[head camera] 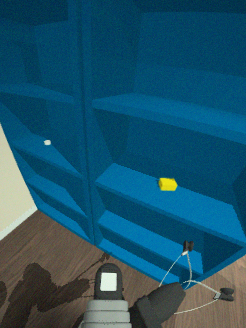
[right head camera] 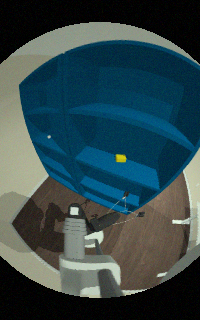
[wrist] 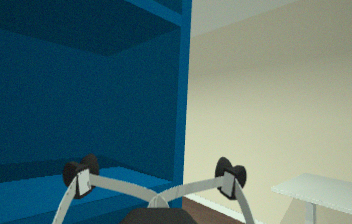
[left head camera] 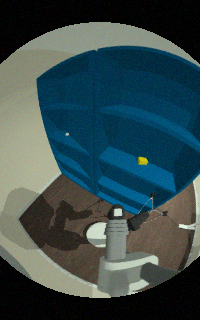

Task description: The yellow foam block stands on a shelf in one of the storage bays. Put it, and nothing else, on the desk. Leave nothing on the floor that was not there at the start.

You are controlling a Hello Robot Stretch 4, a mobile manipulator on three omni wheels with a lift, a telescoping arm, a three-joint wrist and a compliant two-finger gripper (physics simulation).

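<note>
The yellow foam block lies on a middle shelf of the right blue bay, near the middle of its width. My gripper is open with nothing between its fingers. It is turned to the right, outside the bay's front, to the right of the block and nearer to the robot. The block does not show in the wrist view. A white table top on a leg, which looks like the desk, stands at the right in the wrist view.
A small white object lies on a shelf of the left bay. A blue upright divides the bays. The right bay's side wall edge stands close beyond my fingers. Brown wooden floor lies in front of the bays.
</note>
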